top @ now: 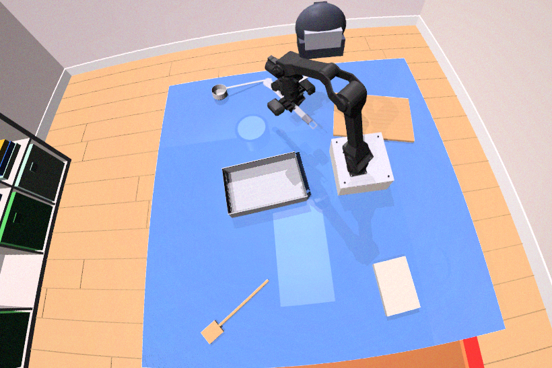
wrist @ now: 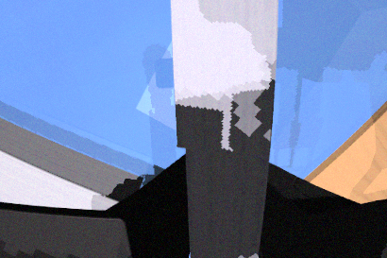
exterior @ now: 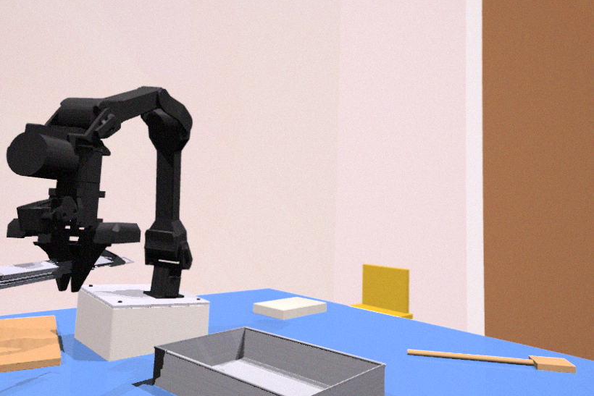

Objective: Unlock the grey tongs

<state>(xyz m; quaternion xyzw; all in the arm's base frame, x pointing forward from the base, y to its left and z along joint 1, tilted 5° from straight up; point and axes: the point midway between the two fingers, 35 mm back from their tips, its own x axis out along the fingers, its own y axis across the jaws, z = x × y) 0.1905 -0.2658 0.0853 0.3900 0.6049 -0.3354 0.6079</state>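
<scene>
Right now the wooden board is 370 mm behind my gripper tip, 140 mm below it and 10 mm to the right of it. From my gripper tip the other things lie so: white block (690 mm to the left, 250 mm behind, 140 mm below); roasting tin (240 mm to the left, 160 mm ahead, 120 mm below); green-handled tool (280 mm to the right, 140 mm below, 50 mm behind).
</scene>
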